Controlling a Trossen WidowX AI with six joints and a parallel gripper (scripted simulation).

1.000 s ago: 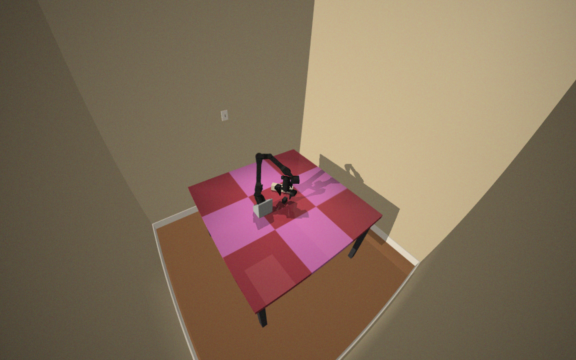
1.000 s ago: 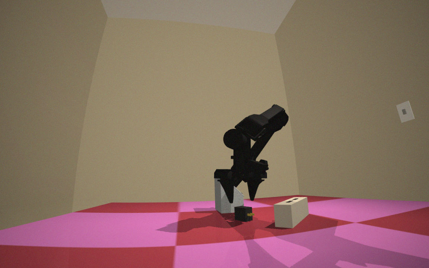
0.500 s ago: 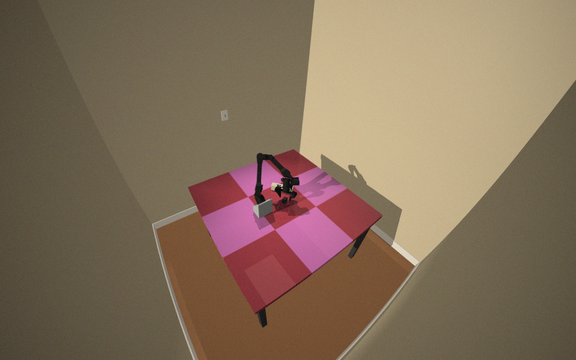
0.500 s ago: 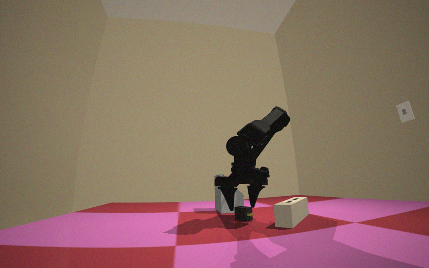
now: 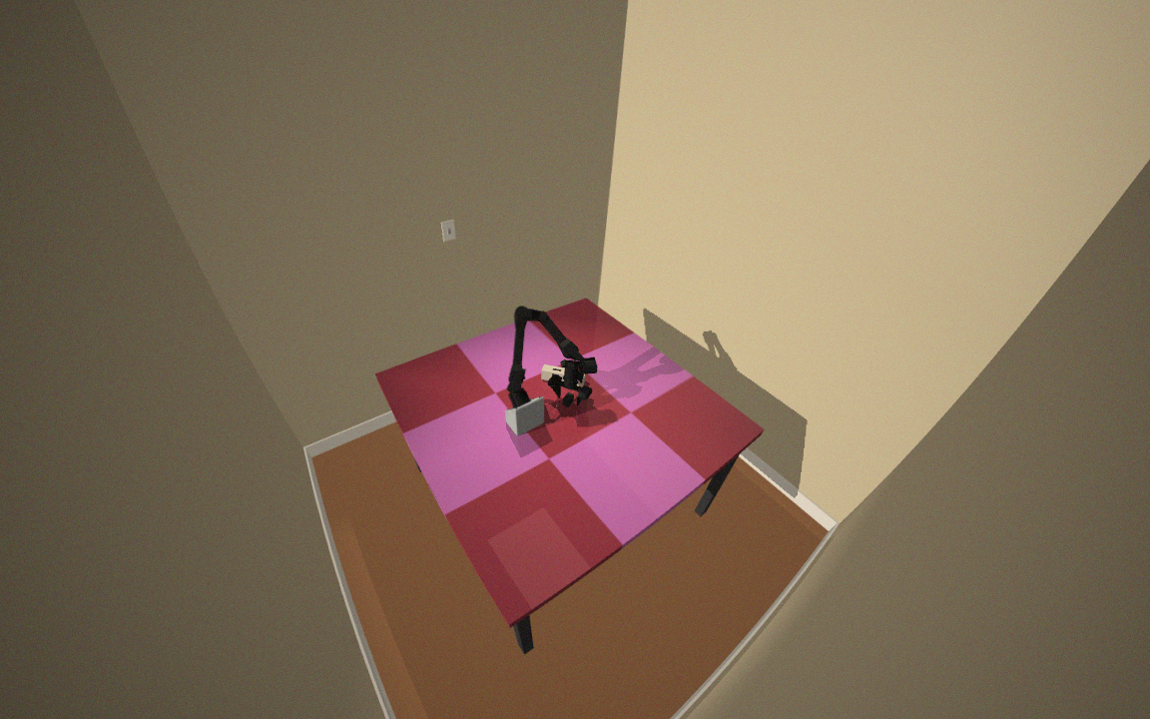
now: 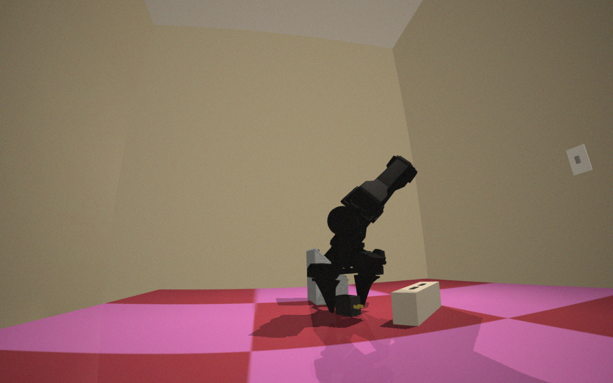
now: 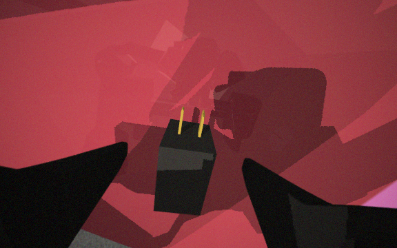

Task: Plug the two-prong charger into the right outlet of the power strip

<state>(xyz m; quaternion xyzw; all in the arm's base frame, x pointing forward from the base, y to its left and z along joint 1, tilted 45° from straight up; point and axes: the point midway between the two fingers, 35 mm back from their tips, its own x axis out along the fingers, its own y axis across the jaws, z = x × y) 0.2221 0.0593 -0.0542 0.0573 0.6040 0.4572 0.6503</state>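
Now: the two-prong charger 1 cm to the left of my gripper tip, 1 cm ahead of it and 1 cm above it.
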